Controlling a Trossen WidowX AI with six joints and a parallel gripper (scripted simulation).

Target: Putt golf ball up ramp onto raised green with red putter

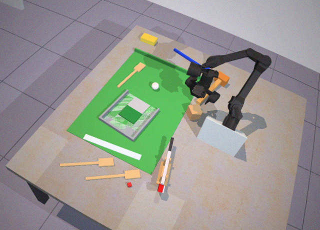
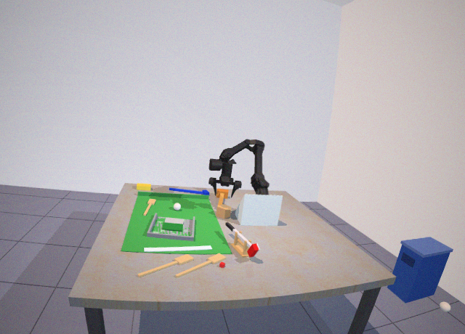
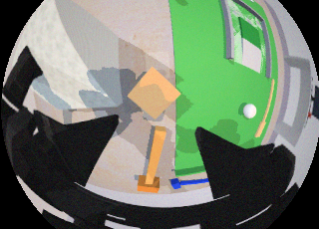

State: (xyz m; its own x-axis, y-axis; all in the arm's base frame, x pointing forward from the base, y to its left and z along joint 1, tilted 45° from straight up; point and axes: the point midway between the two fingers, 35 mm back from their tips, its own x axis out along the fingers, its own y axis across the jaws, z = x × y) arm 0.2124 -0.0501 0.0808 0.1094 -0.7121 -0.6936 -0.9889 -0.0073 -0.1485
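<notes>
The tan block is 80 mm below my gripper tip, 20 mm to the left of it and 10 mm behind it. Also, from my gripper tip: red putter 400 mm to the left, 60 mm below, 60 mm behind; then white golf ball 270 mm ahead, 90 mm below; then grey walled platform 260 mm to the left, 260 mm ahead, 110 mm below.
</notes>
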